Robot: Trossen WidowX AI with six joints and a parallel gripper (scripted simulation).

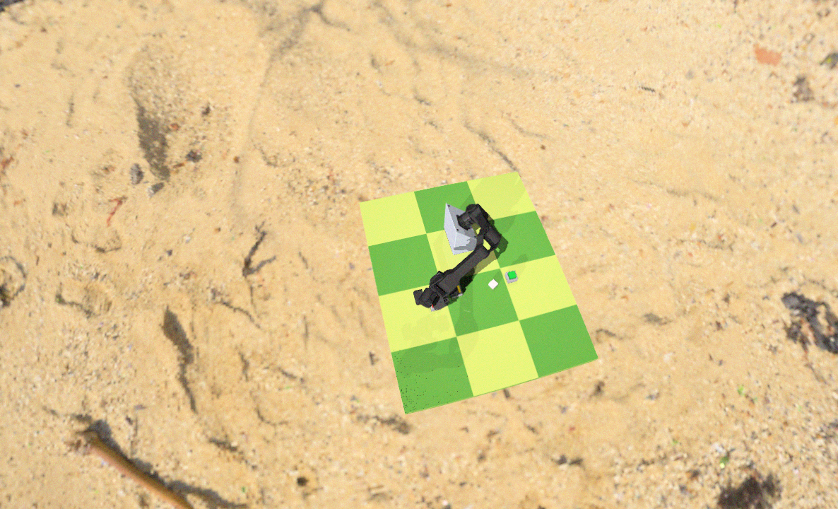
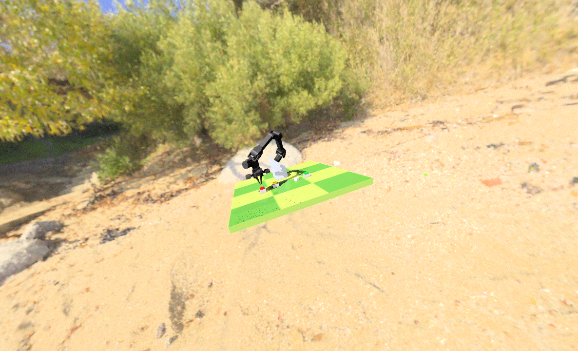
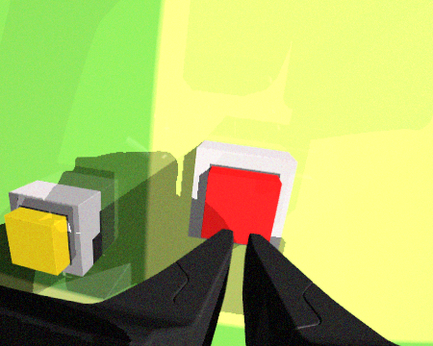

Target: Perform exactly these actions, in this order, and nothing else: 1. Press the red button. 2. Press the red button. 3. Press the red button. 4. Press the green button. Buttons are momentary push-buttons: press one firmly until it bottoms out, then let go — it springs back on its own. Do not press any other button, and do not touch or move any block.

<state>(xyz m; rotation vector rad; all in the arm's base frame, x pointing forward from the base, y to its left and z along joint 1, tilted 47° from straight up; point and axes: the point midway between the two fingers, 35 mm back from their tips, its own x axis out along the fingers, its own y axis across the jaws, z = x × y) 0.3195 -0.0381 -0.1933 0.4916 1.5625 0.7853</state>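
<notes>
Right now the red button is 30 mm below my gripper tip. From my gripper tip the other things lie so: yellow button: 50 mm behind, 100 mm to the left, 30 mm below; then green button: 90 mm behind, 380 mm to the left, 30 mm below; then small white block: 70 mm behind, 290 mm to the left, 60 mm below.
</notes>
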